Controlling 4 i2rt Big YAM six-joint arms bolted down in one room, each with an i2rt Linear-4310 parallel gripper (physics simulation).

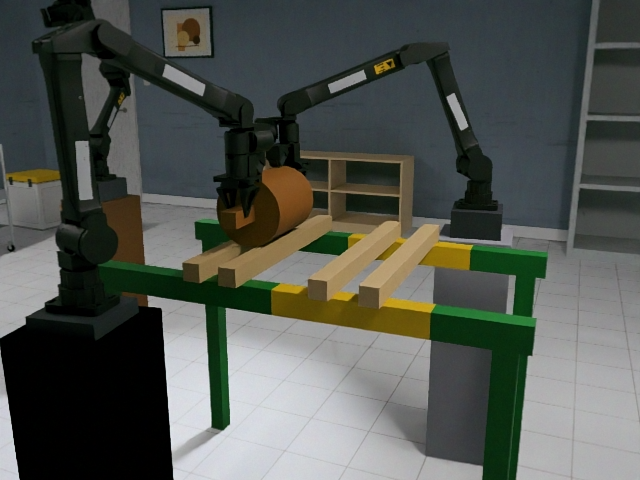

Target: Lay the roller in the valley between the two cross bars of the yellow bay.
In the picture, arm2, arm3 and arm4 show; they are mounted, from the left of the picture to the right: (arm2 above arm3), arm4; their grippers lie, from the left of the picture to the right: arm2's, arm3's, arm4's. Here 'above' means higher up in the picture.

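Note:
The large orange-brown roller (294, 198) lies over the two left wooden bars, left of the yellow bay (351, 312). A small block handle (244, 220) sticks out of its near end. Two cross bars (356, 258) (400, 268) lie across the yellow bay, with a gap between them. Arm3's gripper (237, 207) points down with its fingers around the near handle; whether they press on it is unclear. Arm4's gripper (289, 161) is at the roller's far end, its fingertips mostly hidden. Arm2's gripper (51, 16) is at the top left, fingers unclear. Arm1 does not show.
The green rails (155, 279) (506, 260) carry the left bars (206, 260) (281, 250) and stand on green legs. Arm3's black pedestal (87, 392) is at the left, arm4's grey pedestal (457, 392) at the right. A wooden shelf unit (407, 193) stands behind.

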